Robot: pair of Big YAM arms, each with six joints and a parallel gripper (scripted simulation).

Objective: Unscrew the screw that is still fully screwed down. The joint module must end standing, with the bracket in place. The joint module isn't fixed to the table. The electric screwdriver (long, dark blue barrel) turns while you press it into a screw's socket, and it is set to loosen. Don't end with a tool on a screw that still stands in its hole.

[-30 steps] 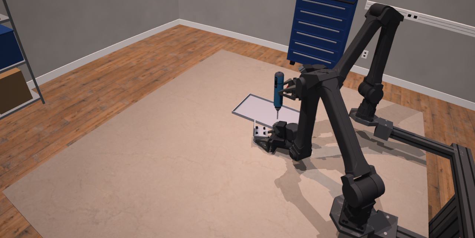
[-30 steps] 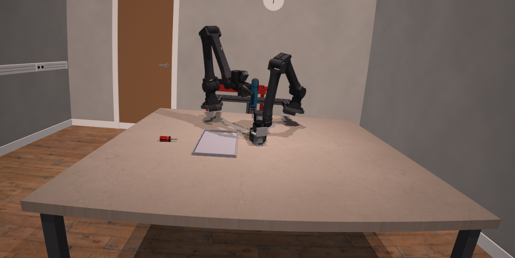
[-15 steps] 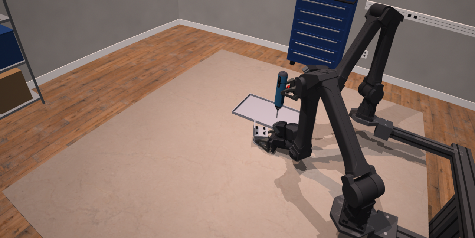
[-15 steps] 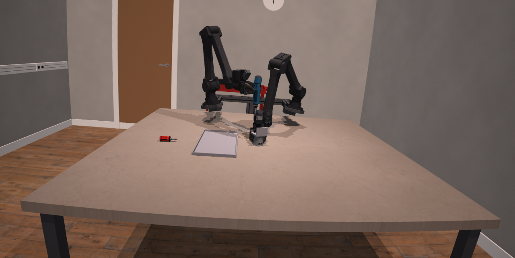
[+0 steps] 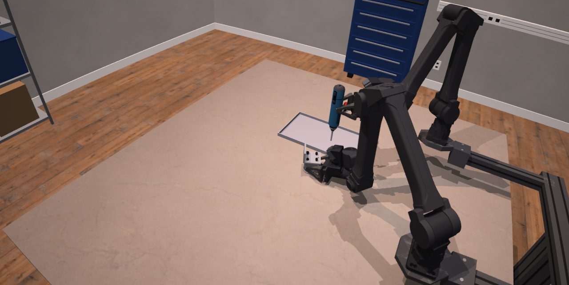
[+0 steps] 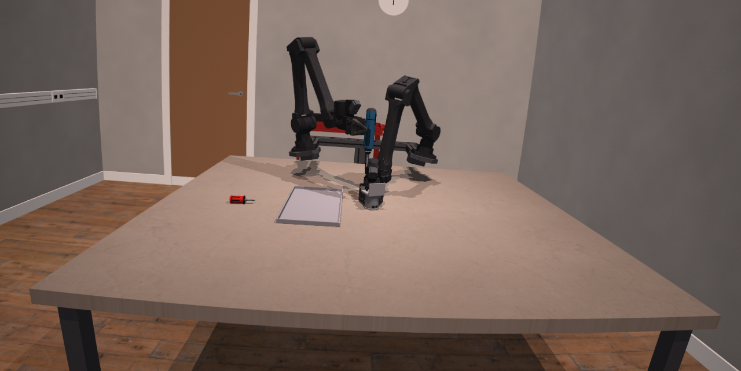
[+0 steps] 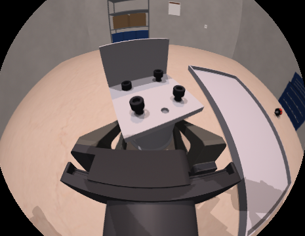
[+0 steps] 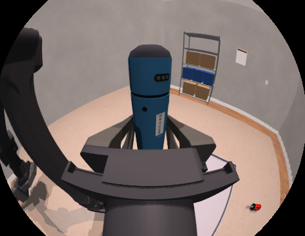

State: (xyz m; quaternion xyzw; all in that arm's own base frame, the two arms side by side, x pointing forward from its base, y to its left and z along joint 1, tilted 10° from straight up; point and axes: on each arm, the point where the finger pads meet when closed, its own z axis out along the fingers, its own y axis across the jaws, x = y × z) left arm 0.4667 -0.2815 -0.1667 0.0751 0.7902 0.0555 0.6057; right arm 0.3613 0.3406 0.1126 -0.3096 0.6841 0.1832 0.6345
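Now: the joint module 10 mm above my left hand. Also, from my left hand: flat grey tray (230 mm to the right, 20 mm below); red-handled screwdriver (510 mm to the right, 10 mm below); grey l-shaped bracket (50 mm above).
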